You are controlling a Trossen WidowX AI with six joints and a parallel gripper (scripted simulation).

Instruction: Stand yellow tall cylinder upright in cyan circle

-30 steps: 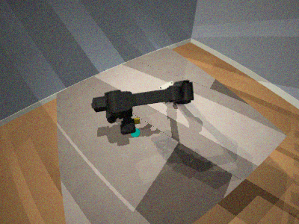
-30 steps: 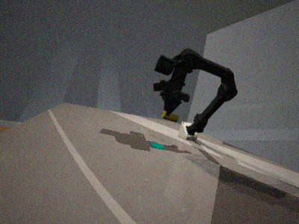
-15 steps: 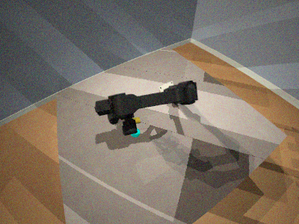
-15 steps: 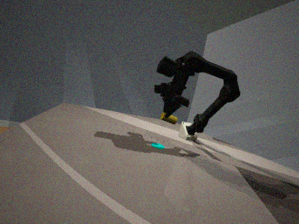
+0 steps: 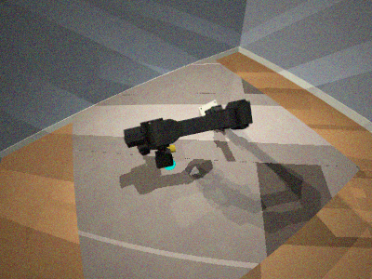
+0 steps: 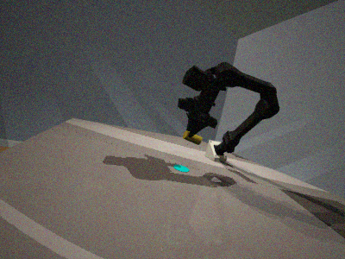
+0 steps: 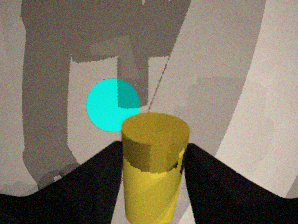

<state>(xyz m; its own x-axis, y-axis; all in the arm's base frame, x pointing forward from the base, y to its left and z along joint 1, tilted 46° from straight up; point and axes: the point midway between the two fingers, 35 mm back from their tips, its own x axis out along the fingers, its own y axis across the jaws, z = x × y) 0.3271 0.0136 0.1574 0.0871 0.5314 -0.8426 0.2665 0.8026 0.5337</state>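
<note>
My gripper tip is now 120 mm above the cyan circle and 20 mm to the right of it. Also, from my gripper tip: yellow tall cylinder: 20 mm behind, 10 mm below.
</note>
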